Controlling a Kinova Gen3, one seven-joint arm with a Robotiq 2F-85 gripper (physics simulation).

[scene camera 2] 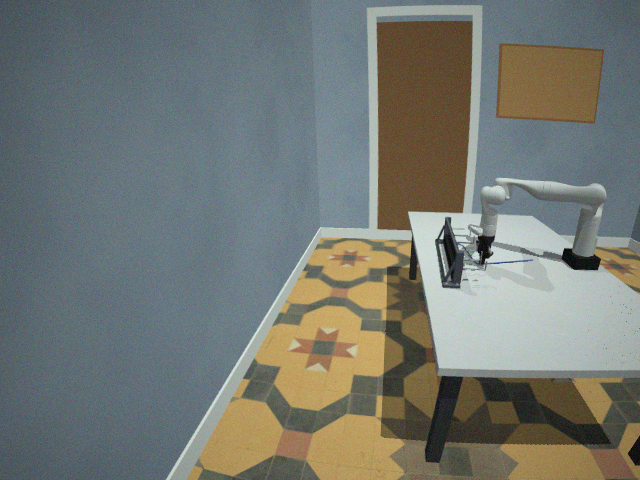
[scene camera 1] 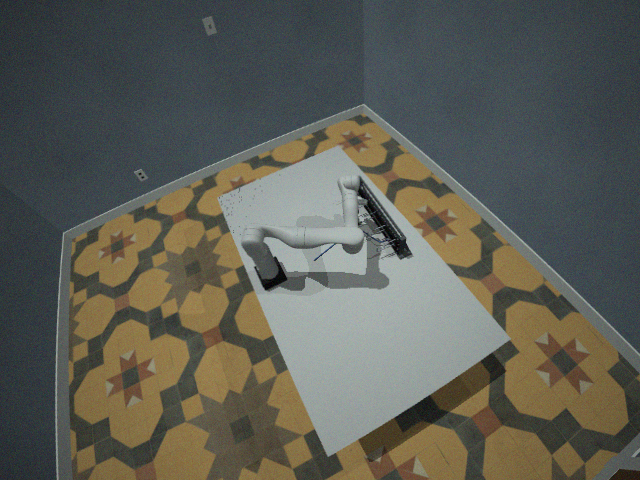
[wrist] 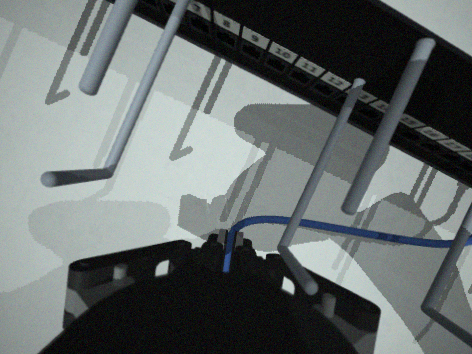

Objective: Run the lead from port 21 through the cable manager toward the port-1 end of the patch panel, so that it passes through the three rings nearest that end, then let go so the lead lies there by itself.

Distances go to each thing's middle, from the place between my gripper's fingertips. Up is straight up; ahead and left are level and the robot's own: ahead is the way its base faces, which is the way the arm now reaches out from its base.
Labels:
The black patch panel [wrist: 186, 30] is 140 mm ahead of my hand, 30 mm above it and 20 mm to the right of it.

